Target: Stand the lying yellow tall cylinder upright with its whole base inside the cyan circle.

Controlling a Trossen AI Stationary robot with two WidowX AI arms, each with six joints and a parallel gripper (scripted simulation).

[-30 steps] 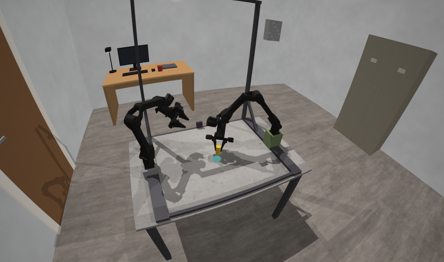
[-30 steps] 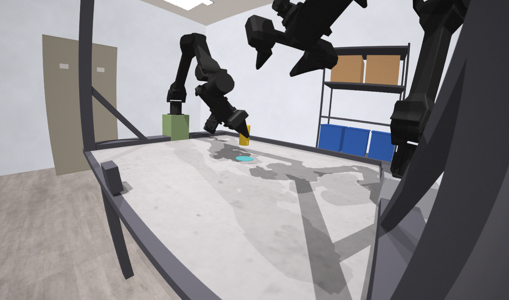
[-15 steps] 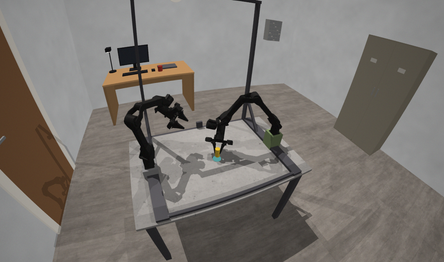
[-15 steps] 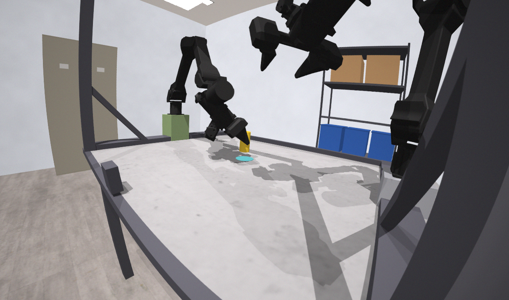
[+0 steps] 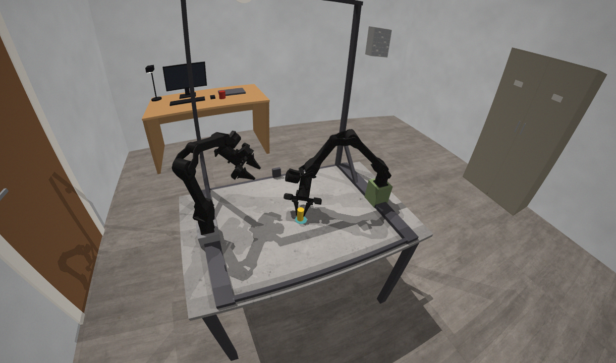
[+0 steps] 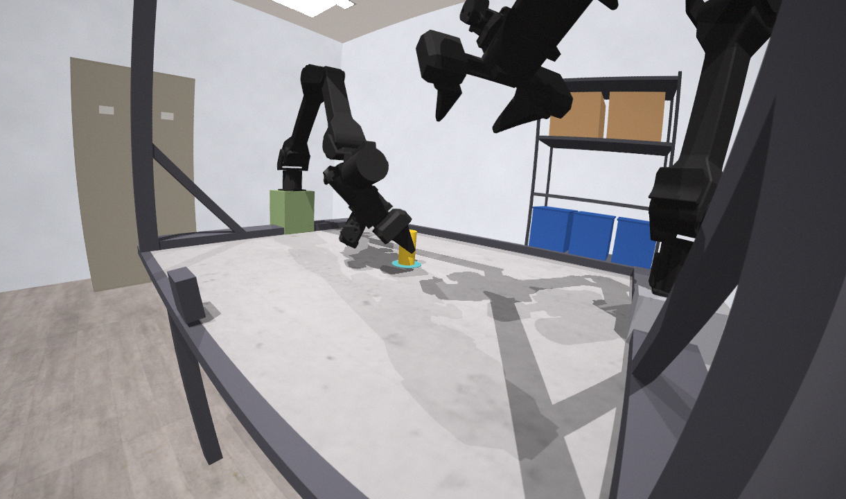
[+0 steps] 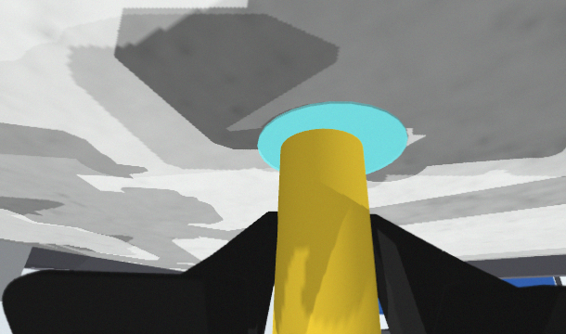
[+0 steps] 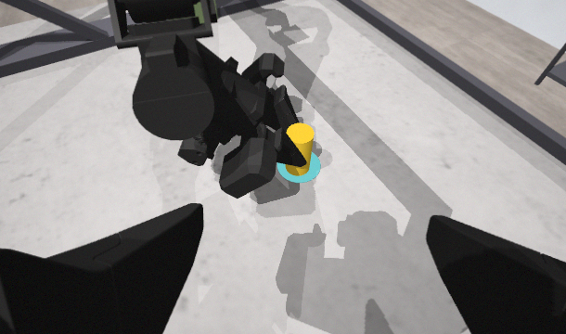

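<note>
My left hand is 2 cm short of the yellow cylinder, 1 cm to the left of it and 2 cm above it. From my left hand the other things lie so: cyan circle (2 cm ahead, 1 cm to the right, 5 cm below).
</note>
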